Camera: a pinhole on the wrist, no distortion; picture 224 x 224 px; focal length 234.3 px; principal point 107.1 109.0 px. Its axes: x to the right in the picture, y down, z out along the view. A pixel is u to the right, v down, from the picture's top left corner.
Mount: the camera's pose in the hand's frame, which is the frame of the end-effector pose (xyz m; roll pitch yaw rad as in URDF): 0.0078 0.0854 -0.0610 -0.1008 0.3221 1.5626
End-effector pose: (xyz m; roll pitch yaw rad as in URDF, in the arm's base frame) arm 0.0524 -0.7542 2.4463 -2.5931 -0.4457 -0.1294
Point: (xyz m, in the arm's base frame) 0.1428 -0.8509 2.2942
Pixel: 135.6 62.3
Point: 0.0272 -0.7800 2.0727
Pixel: 107.0 208.9
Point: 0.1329 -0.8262 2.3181
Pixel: 98.4 61.1
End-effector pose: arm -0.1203 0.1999 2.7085 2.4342 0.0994 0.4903
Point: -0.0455 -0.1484 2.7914
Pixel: 215.8 176.9
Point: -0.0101 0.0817 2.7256
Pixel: 104.8 35.9
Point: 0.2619 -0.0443 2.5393
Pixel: outside the picture
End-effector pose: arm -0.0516 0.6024 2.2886 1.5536 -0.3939 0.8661
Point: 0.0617 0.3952 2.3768
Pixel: 51.3 129.1
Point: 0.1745 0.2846 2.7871
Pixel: 212.5 45.3
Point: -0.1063 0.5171 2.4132
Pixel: 200.3 211.4
